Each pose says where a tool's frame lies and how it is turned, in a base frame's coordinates. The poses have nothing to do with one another.
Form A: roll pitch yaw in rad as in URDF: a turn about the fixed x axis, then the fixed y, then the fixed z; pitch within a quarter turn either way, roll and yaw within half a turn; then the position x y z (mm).
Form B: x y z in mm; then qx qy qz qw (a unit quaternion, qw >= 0). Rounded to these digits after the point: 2 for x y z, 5 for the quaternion.
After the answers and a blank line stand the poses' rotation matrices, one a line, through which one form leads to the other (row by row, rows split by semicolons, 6 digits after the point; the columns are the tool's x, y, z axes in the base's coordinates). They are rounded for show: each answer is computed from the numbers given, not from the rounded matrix.
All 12 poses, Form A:
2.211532, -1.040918, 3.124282, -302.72, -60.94, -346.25
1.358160, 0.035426, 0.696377, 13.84, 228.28, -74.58
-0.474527, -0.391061, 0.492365, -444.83, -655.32, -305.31
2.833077, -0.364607, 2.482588, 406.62, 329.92, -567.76
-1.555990, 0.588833, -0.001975, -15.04, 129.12, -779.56
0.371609, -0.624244, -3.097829, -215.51, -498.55, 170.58
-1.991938, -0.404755, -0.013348, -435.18, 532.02, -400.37
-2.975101, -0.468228, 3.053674, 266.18, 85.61, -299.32
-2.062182, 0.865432, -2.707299, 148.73, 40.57, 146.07
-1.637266, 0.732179, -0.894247, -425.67, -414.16, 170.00
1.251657, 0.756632, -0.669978, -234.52, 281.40, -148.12
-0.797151, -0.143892, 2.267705, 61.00, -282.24, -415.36
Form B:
-302.72, -60.94, -346.25, -0.22971, -0.77350, -0.39290, 0.44109
13.84, 228.28, -74.58, 0.58559, 0.22722, 0.25500, 0.73514
-444.83, -655.32, -305.31, -0.17759, -0.23934, 0.18807, 0.93585
406.62, 329.92, -567.76, -0.34079, -0.91046, -0.20094, 0.12061
-15.04, 129.12, -779.56, -0.67145, 0.20737, 0.20299, 0.68187
-215.51, -498.55, 170.58, -0.29787, -0.18237, -0.93384, 0.07718
-435.18, 532.02, -400.37, -0.82287, -0.10379, -0.17225, 0.53146
266.18, 85.61, -299.32, -0.02333, -0.96926, 0.07064, 0.23451
148.73, 40.57, 146.07, 0.04264, 0.80693, -0.37806, 0.45179
-425.67, -414.16, 170.00, -0.50905, 0.51533, -0.04014, 0.68825
-234.52, 281.40, -148.12, 0.61251, 0.10376, -0.45194, 0.64017
61.00, -282.24, -415.36, -0.10379, -0.37877, 0.82106, 0.41427

-0.505353 0.701968 -0.501856; 0.008749 0.585722 0.810465; 0.862869 0.405180 -0.302138
0.766690 -0.108808 0.632730; 0.641040 0.184109 -0.745098; -0.035419 0.976865 0.210905
0.814690 -0.267005 -0.514770; 0.437024 0.866180 0.242369; 0.381170 -0.422423 0.822356
-0.738631 0.669021 -0.082673; 0.572078 0.686974 0.448099; 0.356582 0.283684 -0.890153
0.831588 -0.555300 0.010198; -0.001642 0.015903 0.999872; -0.555391 -0.831498 0.012312
-0.810628 0.252795 0.528182; -0.035499 -0.921567 0.386593; 0.584484 0.294633 0.756022
0.919117 0.353896 0.173151; -0.012269 -0.413563 0.910393; 0.393794 -0.838882 -0.375771
-0.888923 0.012088 -0.457898; 0.078355 0.988930 -0.126004; 0.451306 -0.147887 -0.880030
-0.588127 0.410433 0.696887; -0.272790 0.710503 -0.648668; -0.761375 -0.571603 -0.305904
0.465647 -0.469413 0.750216; -0.579906 0.478511 0.659345; -0.668492 -0.742077 -0.049398
0.569968 0.705743 -0.420790; -0.451539 -0.158828 -0.878001; -0.686476 0.690435 0.228144
-0.635217 -0.601662 -0.484254; 0.758905 -0.369829 -0.535994; 0.143396 -0.707975 0.691526

